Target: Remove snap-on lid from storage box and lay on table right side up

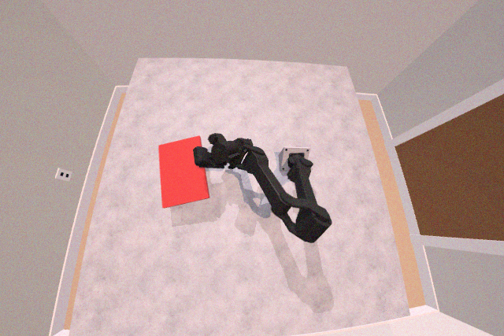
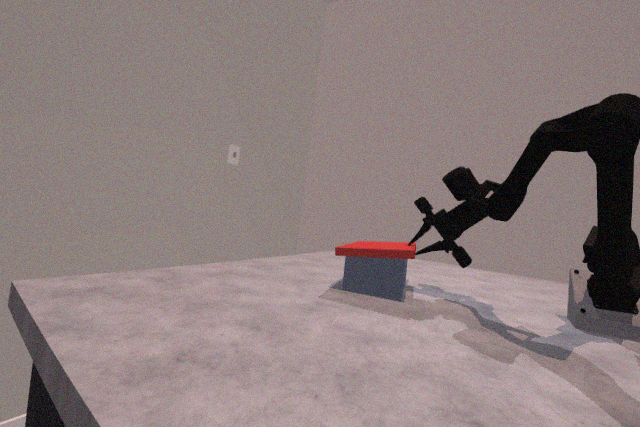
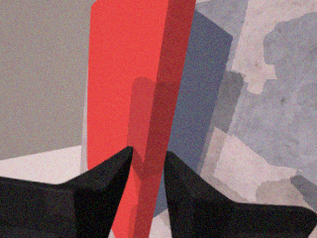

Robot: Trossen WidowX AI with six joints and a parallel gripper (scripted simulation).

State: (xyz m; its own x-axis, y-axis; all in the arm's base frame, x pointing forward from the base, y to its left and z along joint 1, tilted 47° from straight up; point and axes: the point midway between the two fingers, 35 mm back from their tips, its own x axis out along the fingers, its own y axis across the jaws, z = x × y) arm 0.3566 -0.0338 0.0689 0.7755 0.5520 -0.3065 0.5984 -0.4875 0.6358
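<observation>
My gripper tip is now 80 mm short of the lid and 10 mm to the right of it. Round my gripper tip: storage box (70 mm ahead, 10 mm to the left, 60 mm below).
</observation>
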